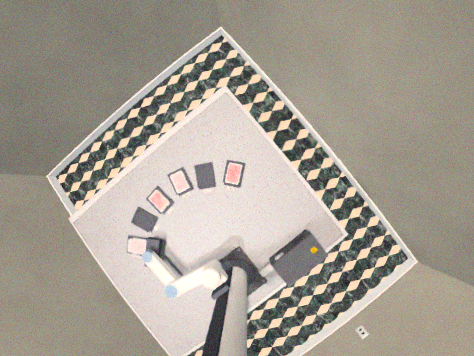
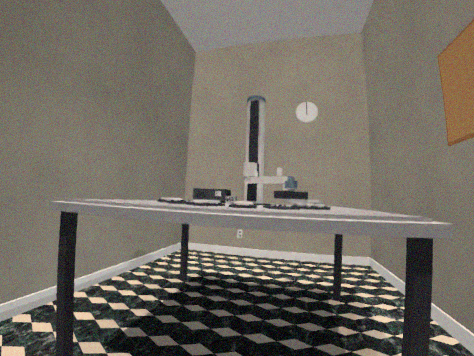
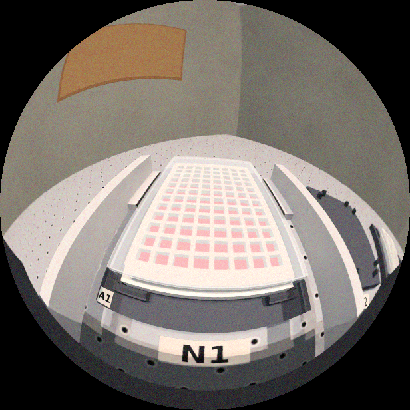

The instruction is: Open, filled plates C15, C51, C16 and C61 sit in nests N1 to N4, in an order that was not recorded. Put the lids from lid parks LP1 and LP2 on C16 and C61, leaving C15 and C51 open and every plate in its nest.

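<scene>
My gripper is shut on a clear lid, holding it by its two long sides. The lid is level and lined up around the white-rimmed, pink-filled plate in nest N1; whether it rests on the plate or hangs just above is hard to tell. Lid park LP2 beside it is bare and dark. Farther along the arc are a pink open plate, a paler plate that looks lidded, bare lid park LP1 and another pink open plate. Plate codes cannot be read.
The nests and parks form an arc on the pale table. The arm's column stands on the inner side of the arc. A dark box with a yellow mark stands beside its base.
</scene>
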